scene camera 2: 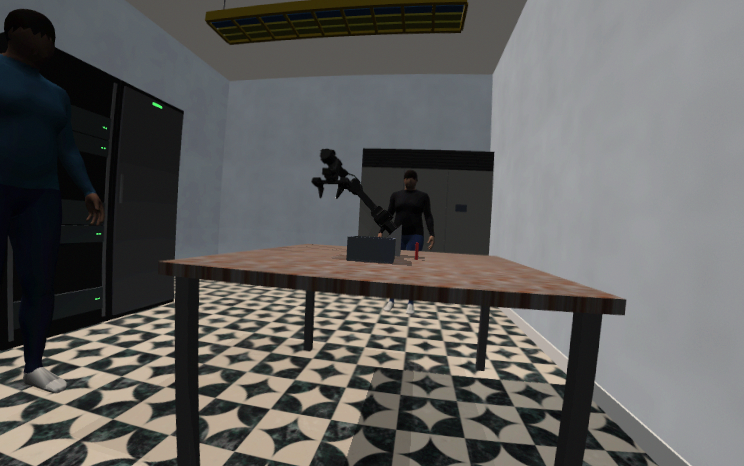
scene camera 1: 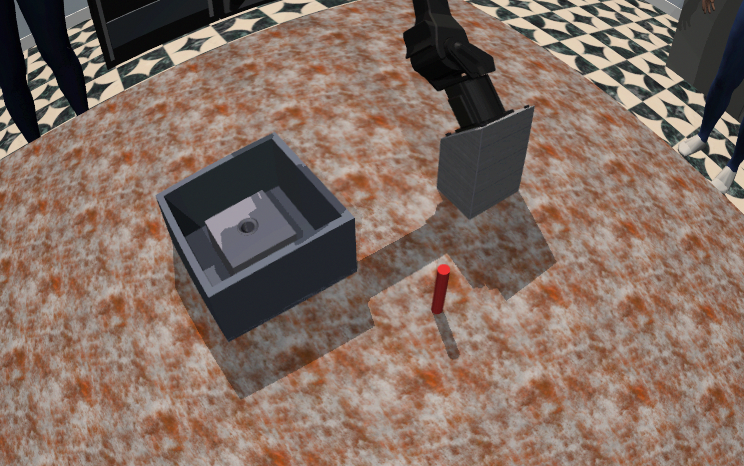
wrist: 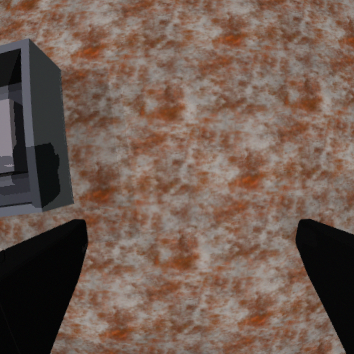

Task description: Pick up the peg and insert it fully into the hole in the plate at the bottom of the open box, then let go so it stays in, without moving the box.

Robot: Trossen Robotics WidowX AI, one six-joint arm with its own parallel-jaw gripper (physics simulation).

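Places are measured from the arm's base along level axes (x ahead, y left, z up), in centimetres.
Pixels of known places: gripper, fingertip midpoint: (scene camera 2: 328,198) (scene camera 1: 226,1) (wrist: 194,231); arm's base, link origin: (scene camera 2: 394,231) (scene camera 1: 485,122).
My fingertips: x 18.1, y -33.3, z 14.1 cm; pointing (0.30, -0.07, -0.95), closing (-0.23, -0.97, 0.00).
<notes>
For each thing: its top centre in the pictures, then the offset to it from my fingertips. Level surfaces: height alone.
- red peg, top centre: (scene camera 1: 443,269) (scene camera 2: 417,242) dx +0.2, dy +43.5, dz -18.8 cm
- dark grey-blue box, top centre: (scene camera 1: 242,204) (scene camera 2: 373,237) dx +12.1, dy +22.6, dz -17.0 cm
- pale plate, top centre: (scene camera 1: 247,225) dx +12.1, dy +22.6, dz -20.7 cm
- table, surface height: dz -26.8 cm
The red peg (scene camera 1: 440,289) (scene camera 2: 416,251) stands upright on the table, to the right of the open box in both scene views. The dark grey-blue box (scene camera 1: 291,285) (scene camera 2: 370,249) (wrist: 48,125) stands on the table; in the wrist view part of it shows at the left edge. The pale plate (scene camera 1: 263,241) (wrist: 5,132) lies on the box's floor, and its round hole (scene camera 1: 248,225) is empty. My gripper (scene camera 2: 328,195) (wrist: 194,231) is open and empty, high above the table. In the wrist view its left finger is just below the box's near corner, and the peg does not show there.
A tall grey block (scene camera 1: 483,164) stands at the arm's base (scene camera 1: 474,101), behind the peg in scene camera 1, and casts a shadow on the table (scene camera 1: 603,356) (scene camera 2: 466,274). One person (scene camera 2: 410,211) stands behind the table and another (scene camera 2: 32,137) stands to the left.
</notes>
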